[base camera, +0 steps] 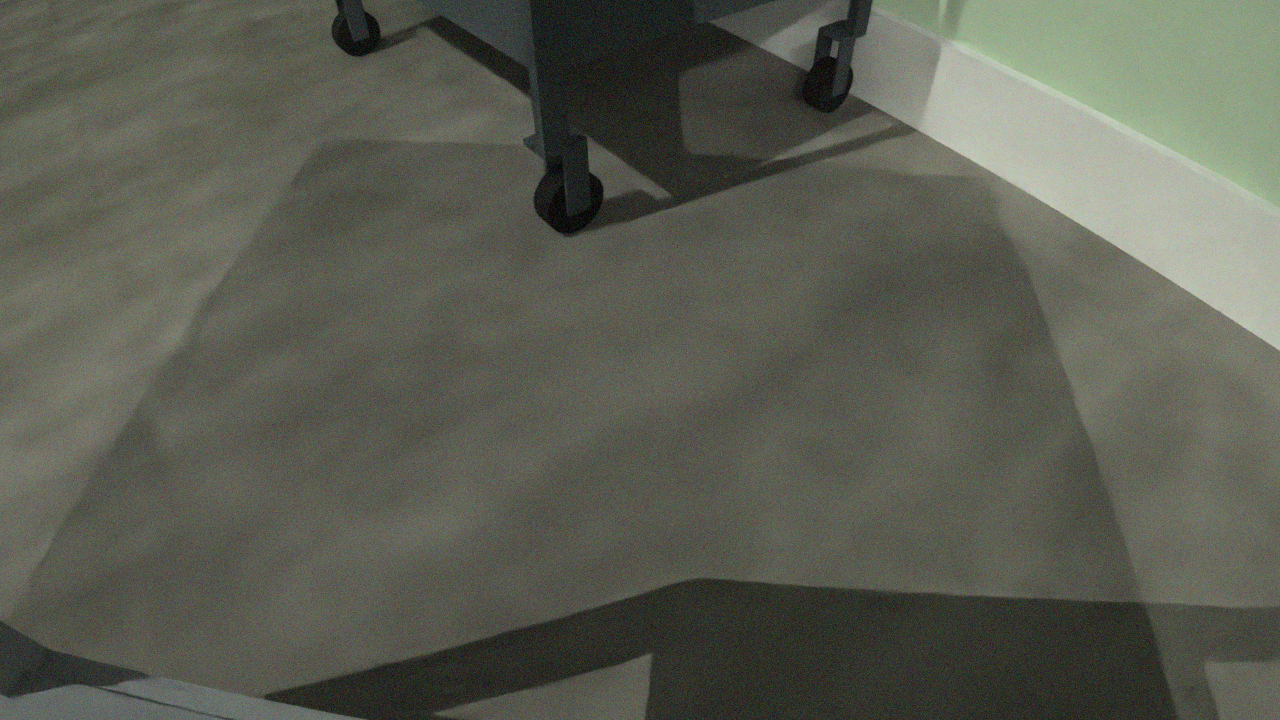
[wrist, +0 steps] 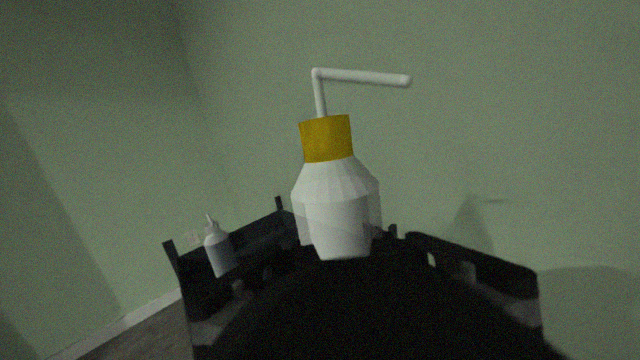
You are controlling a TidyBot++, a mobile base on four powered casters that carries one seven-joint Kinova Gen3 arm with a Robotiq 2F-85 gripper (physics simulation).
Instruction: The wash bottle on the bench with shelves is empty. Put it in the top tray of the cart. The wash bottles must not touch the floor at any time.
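Places are measured from the arm's base along level axes (x right, y up, z back), in metres.
Pixels of known places: gripper, fingertip midpoint: (wrist: 340, 234).
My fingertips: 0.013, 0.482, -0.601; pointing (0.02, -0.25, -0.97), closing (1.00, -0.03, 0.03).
Ahead of a thing's pixels: the offset from my fingertips to its middle, as dx, dy, dz. Level surfaces: height alone.
My gripper (wrist: 340, 234) is shut on a white, translucent wash bottle @(+0.009, +0.046, +0.037) (wrist: 334, 187) with a yellow cap and a bent white spout. The bottle is nearly upright in the middle of the wrist view. The dark cart (wrist: 171, 254) (base camera: 549, 89) shows behind and to the left of the gripper in the wrist view; its legs and black wheels are at the top of the base camera view. A second, smaller-looking wash bottle @(-0.309, -0.129, -0.236) (wrist: 220, 255) appears to stand in the cart's top tray. The dark gripper hides much of the tray, so the gap under the held bottle cannot be told.
A green wall (base camera: 1109, 98) (wrist: 500, 125) with a white baseboard (base camera: 1074, 188) runs to the right of and behind the cart. Grey-brown floor @(dy -0.878) (base camera: 626, 385) with broad shadows lies in front of the cart. A pale flat edge (base camera: 187, 698) shows at the bottom left of the base camera view.
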